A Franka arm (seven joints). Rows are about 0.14 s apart.
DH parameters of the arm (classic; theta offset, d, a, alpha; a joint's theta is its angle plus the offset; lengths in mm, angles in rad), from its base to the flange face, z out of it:
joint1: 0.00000 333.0 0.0 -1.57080
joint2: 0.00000 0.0 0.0 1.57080
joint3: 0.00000 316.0 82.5 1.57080
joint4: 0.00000 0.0 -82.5 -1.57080
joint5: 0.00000 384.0 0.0 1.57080
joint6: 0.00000 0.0 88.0 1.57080
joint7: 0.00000 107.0 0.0 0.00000
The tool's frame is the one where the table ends.
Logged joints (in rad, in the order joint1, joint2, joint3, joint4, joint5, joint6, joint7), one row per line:
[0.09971, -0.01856, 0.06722, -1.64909, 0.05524, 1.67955, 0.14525]
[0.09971, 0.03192, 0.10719, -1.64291, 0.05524, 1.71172, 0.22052]
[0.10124, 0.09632, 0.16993, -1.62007, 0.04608, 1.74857, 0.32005]
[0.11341, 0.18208, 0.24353, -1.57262, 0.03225, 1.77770, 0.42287]
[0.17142, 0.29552, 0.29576, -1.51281, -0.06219, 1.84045, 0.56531]
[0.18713, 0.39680, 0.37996, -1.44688, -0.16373, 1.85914, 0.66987]
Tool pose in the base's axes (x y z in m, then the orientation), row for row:
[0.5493, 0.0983, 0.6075, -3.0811, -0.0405, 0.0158]
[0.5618, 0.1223, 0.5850, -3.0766, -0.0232, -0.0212]
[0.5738, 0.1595, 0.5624, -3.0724, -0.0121, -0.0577]
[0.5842, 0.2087, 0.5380, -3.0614, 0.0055, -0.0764]
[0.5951, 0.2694, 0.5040, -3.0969, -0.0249, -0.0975]
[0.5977, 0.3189, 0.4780, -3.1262, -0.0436, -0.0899]
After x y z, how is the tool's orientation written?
As angles about the fixed x, y, z axes (roll, pitch, yaw), in radians.
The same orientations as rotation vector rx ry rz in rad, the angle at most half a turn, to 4 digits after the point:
[-3.0801, -0.0262, -0.0616]
[-3.0765, 0.0315, -0.0367]
[-3.0714, 0.0880, -0.0217]
[-3.0590, 0.1172, 0.0037]
[-3.0942, 0.1501, -0.0419]
[-3.1243, 0.1400, -0.0692]

